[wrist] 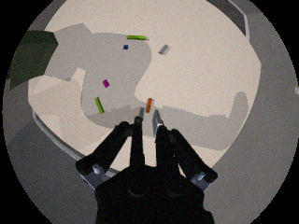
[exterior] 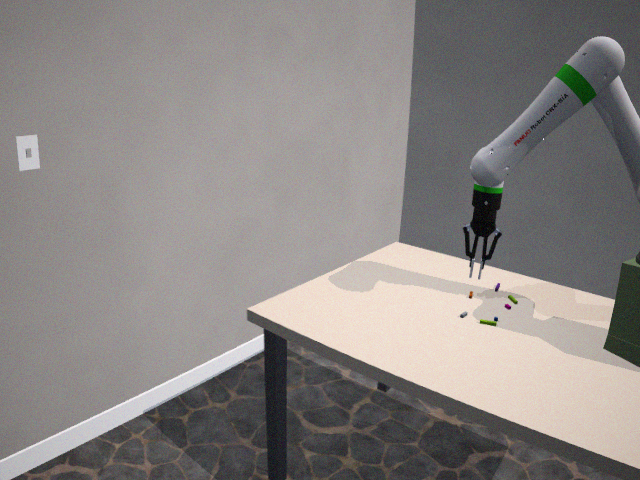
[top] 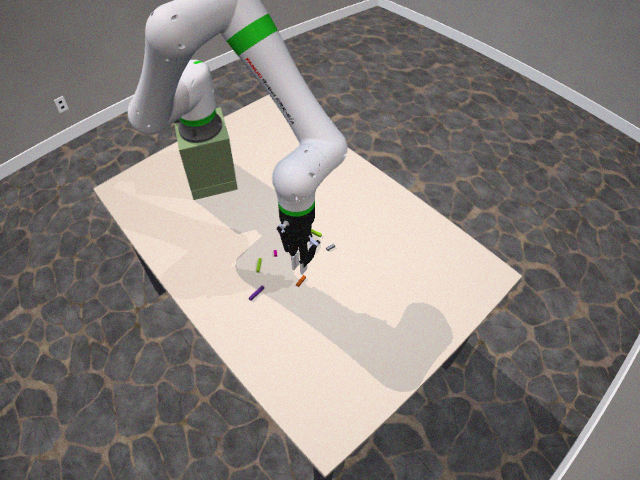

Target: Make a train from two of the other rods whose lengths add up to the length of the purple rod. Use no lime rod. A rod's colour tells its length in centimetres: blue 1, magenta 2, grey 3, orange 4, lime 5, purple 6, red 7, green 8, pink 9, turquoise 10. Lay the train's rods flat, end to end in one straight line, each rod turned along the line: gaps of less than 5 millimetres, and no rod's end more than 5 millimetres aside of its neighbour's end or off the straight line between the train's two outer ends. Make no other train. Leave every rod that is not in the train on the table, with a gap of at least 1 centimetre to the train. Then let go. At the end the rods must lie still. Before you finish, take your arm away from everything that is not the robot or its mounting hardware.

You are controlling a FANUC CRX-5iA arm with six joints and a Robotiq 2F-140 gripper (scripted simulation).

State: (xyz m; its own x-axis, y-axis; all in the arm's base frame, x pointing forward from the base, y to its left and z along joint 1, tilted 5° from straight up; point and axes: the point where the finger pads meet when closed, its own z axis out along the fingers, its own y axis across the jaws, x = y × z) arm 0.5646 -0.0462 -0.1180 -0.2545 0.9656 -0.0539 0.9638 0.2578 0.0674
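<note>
The orange rod is 10 cm below my hand. The rest, counted from my hand: magenta rod: 13 cm behind, 1 cm to the left, 10 cm below; purple rod: 6 cm behind, 13 cm to the right, 10 cm below; grey rod: 3 cm behind, 16 cm to the left, 10 cm below.
</note>
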